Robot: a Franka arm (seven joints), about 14 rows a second.
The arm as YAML. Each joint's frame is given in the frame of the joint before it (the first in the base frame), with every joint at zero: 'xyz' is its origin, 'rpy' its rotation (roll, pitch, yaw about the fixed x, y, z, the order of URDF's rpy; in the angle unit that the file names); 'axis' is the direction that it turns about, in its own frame. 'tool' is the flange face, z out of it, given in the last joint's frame.
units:
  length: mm
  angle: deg
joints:
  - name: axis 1
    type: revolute
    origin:
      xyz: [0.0, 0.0, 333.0]
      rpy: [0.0, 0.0, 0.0]
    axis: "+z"
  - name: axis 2
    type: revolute
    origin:
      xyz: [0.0, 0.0, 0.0]
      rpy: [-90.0, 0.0, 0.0]
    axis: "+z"
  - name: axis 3
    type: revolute
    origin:
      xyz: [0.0, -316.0, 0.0]
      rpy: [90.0, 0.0, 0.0]
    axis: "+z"
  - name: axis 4
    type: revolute
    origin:
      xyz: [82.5, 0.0, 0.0]
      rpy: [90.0, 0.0, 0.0]
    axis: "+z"
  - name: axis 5
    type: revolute
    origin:
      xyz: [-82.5, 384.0, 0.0]
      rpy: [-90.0, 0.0, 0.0]
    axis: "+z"
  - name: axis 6
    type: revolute
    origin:
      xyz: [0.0, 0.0, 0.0]
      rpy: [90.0, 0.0, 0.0]
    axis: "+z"
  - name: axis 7
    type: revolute
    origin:
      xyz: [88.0, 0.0, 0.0]
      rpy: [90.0, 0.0, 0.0]
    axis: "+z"
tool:
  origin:
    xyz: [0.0, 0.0, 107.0]
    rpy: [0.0, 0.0, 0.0]
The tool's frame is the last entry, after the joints.
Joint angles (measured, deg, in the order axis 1, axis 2, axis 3, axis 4, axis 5, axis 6, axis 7), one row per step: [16.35 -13.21 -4.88 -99.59 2.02 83.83 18.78]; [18.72 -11.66 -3.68 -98.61 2.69 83.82 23.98]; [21.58 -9.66 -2.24 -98.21 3.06 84.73 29.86]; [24.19 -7.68 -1.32 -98.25 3.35 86.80 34.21]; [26.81 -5.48 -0.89 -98.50 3.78 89.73 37.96]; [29.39 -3.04 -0.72 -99.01 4.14 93.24 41.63]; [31.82 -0.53 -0.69 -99.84 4.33 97.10 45.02]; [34.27 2.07 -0.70 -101.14 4.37 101.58 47.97]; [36.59 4.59 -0.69 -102.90 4.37 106.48 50.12]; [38.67 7.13 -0.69 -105.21 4.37 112.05 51.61]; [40.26 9.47 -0.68 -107.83 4.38 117.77 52.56]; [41.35 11.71 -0.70 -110.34 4.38 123.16 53.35]
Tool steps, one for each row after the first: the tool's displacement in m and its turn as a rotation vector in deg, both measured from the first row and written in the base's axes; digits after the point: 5 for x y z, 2 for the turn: [0.00087 0.03369 -0.00468 -0.16 0.84 -1.62]; [0.00127 0.07441 -0.01691 -0.80 1.70 -3.25]; [0.00279 0.10933 -0.03147 -1.05 1.83 -4.19]; [0.00571 0.14172 -0.04902 -0.84 1.68 -5.08]; [0.00904 0.17262 -0.07073 -0.59 1.48 -6.26]; [0.01160 0.20116 -0.09598 -0.46 1.25 -7.48]; [0.01210 0.22937 -0.12581 -0.37 0.89 -8.32]; [0.00970 0.25554 -0.15863 -0.22 0.43 -8.49]; [0.00547 0.27814 -0.19558 0.03 -0.15 -8.30]; [0.00033 0.29427 -0.23280 0.35 -0.79 -8.04]; [-0.00416 0.30400 -0.26831 0.59 -1.35 -8.11]
